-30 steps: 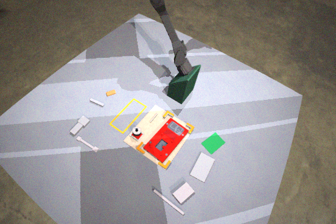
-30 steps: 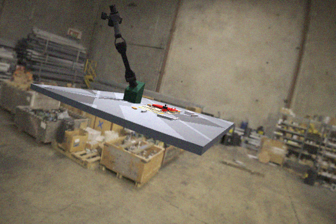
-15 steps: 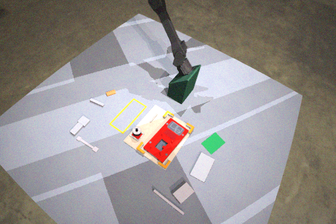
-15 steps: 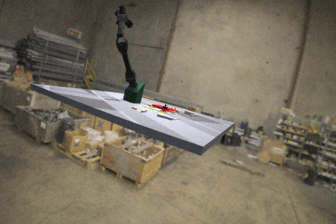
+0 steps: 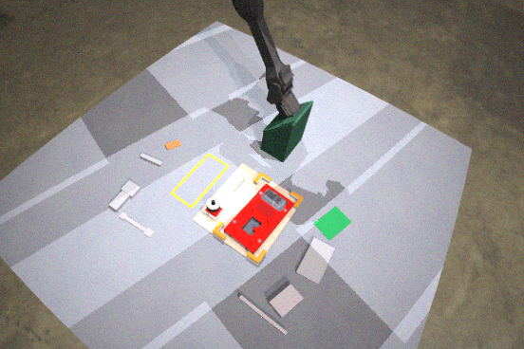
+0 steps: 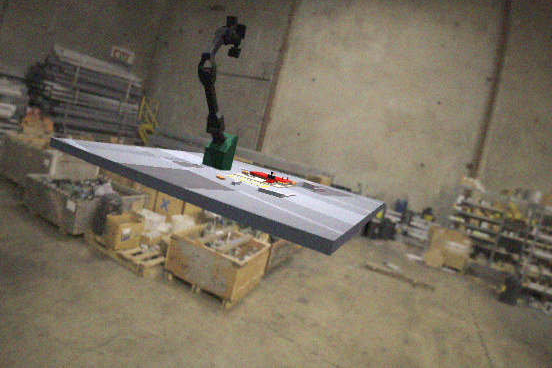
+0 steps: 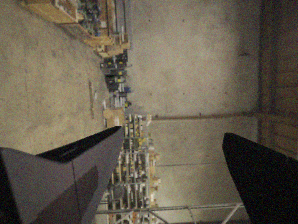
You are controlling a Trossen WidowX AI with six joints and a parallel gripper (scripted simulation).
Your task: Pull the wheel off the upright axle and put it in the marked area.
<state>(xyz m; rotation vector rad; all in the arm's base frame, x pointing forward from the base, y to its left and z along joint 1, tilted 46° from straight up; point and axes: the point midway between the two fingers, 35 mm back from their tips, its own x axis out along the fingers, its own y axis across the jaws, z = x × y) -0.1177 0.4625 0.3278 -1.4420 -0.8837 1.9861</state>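
My gripper tip is now 460 mm short of the black-and-white wheel, 130 mm to the left of it and 680 mm above it.
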